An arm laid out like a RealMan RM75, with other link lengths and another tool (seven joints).
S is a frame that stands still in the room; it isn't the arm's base.
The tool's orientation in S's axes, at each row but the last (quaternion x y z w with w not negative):
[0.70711 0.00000 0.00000 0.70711]
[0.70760 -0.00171 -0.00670 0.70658]
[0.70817 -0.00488 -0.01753 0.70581]
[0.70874 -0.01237 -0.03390 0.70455]
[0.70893 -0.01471 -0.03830 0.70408]
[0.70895 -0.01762 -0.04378 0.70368]
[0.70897 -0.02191 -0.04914 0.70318]
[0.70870 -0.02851 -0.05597 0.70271]
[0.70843 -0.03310 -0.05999 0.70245]
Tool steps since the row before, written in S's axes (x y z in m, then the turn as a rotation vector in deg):
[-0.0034 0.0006 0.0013 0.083 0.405 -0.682]
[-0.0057 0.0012 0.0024 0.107 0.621 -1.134]
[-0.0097 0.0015 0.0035 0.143 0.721 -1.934]
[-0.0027 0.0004 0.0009 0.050 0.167 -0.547]
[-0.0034 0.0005 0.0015 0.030 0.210 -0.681]
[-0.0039 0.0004 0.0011 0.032 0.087 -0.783]
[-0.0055 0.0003 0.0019 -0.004 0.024 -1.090]
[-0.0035 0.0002 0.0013 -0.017 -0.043 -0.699]
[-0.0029 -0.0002 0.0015 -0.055 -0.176 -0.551]
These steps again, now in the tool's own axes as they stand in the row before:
[-0.0034 0.0013 -0.0006 0.083 -0.682 -0.405]
[-0.0057 0.0024 -0.0011 0.108 -1.134 -0.621]
[-0.0098 0.0033 -0.0012 0.155 -1.934 -0.719]
[-0.0027 0.0008 -0.0002 0.056 -0.546 -0.167]
[-0.0035 0.0014 -0.0003 0.037 -0.681 -0.208]
[-0.0040 0.0010 -0.0001 0.054 -0.782 -0.085]
[-0.0056 0.0017 0.0002 0.036 -1.090 -0.017]
[-0.0035 0.0012 0.0002 0.016 -0.699 0.049]
[-0.0029 0.0014 0.0006 -0.010 -0.551 0.185]

